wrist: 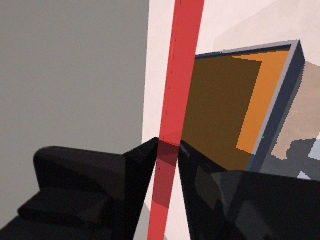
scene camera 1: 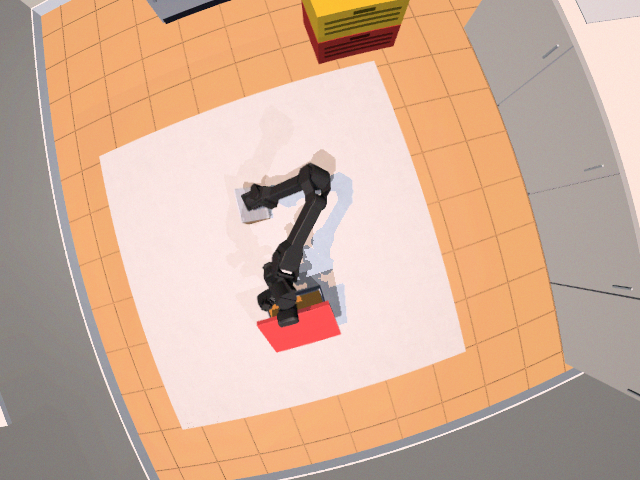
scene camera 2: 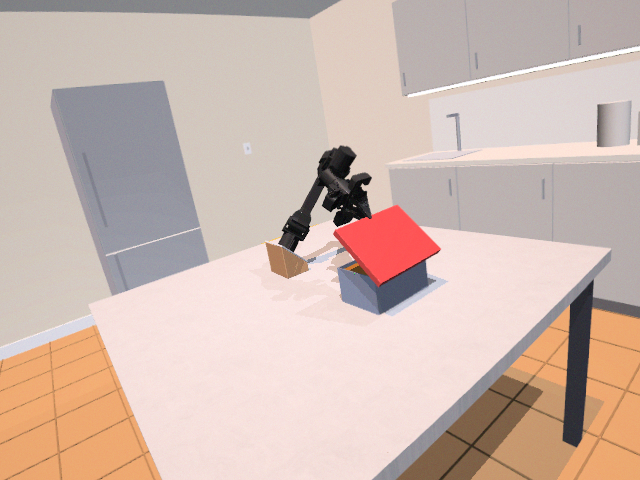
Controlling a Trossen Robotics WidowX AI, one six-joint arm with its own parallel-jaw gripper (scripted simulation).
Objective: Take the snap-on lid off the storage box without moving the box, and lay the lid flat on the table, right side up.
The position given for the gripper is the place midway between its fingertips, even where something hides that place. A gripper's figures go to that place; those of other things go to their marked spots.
Labels:
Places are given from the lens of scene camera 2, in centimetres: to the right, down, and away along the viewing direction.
gripper [scene camera 2: 369, 220]: 14, -5, 104
red lid [scene camera 2: 390, 243]: 19, 1, 99
blue-grey storage box [scene camera 2: 357, 288]: 10, 13, 100

